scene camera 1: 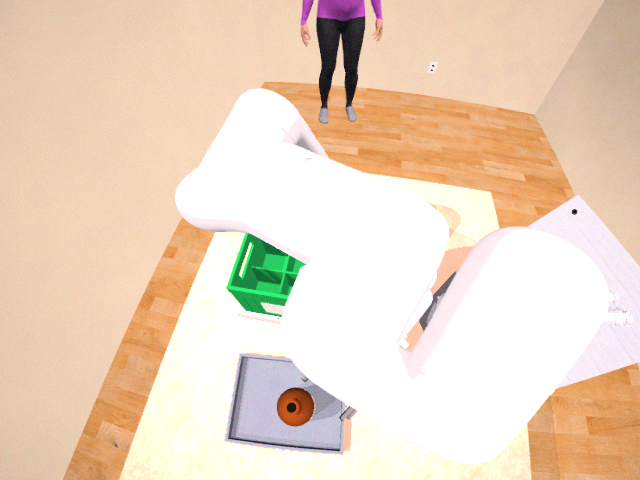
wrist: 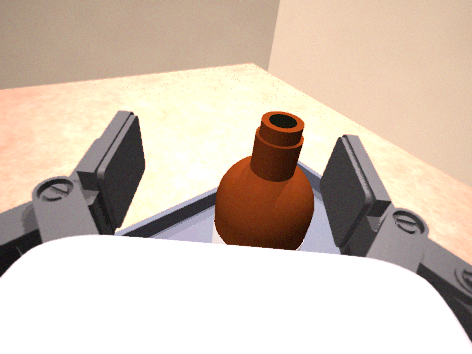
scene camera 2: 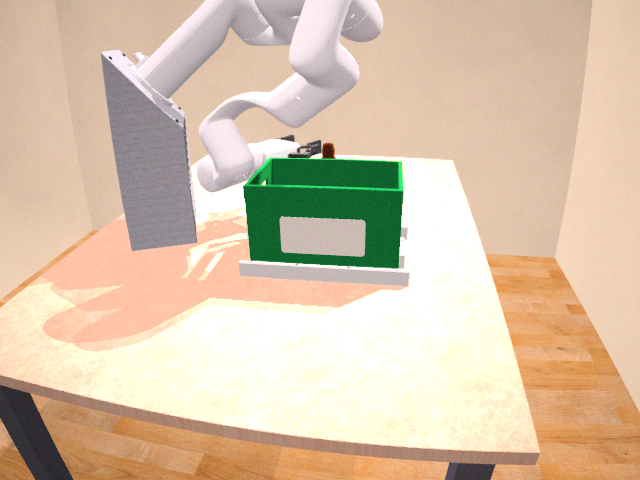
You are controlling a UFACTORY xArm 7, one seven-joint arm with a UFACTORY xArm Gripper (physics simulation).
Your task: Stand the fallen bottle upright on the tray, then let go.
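Where they show: gripper, fingertip midpoint: [scene camera 1: 321, 399] [wrist: 236, 150] [scene camera 2: 306, 142]; arm's base, link origin: [scene camera 2: 150, 87].
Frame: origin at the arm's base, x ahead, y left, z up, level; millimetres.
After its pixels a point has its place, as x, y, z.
Note:
The brown bottle [scene camera 1: 295, 419] {290, 292, -213} [scene camera 2: 328, 151] {309, 261, -189} [wrist: 265, 202] {290, 251, -217} stands upright on the grey tray [scene camera 1: 258, 382] {411, 272, -328} [wrist: 194, 226] {262, 333, -328}, its open mouth facing up. In the wrist view its neck leans slightly to the right, and its lower body is hidden by the white gripper housing. My gripper [scene camera 1: 326, 396] {262, 239, -167} [scene camera 2: 303, 144] {262, 239, -167} [wrist: 236, 150] {262, 239, -167} is open wide, with its fingers on either side of the bottle's neck and shoulder in the wrist view. Gaps show on both sides, the smaller one at the right finger. In scene camera 2 the tray is hidden behind the crate.
A green crate [scene camera 1: 250, 301] {491, 128, -222} [scene camera 2: 320, 202] {446, -77, -185} with compartments stands on the table [scene camera 1: 180, 382] {584, 368, -334} [scene camera 2: 320, 361] {543, -291, -334}, with a pale rail [scene camera 2: 323, 273] {454, -87, -316} along its base. The arm's grey mount [scene camera 2: 149, 170] {70, -99, -157} stands at the table's side. A person [scene camera 1: 341, 51] stands beyond the table.

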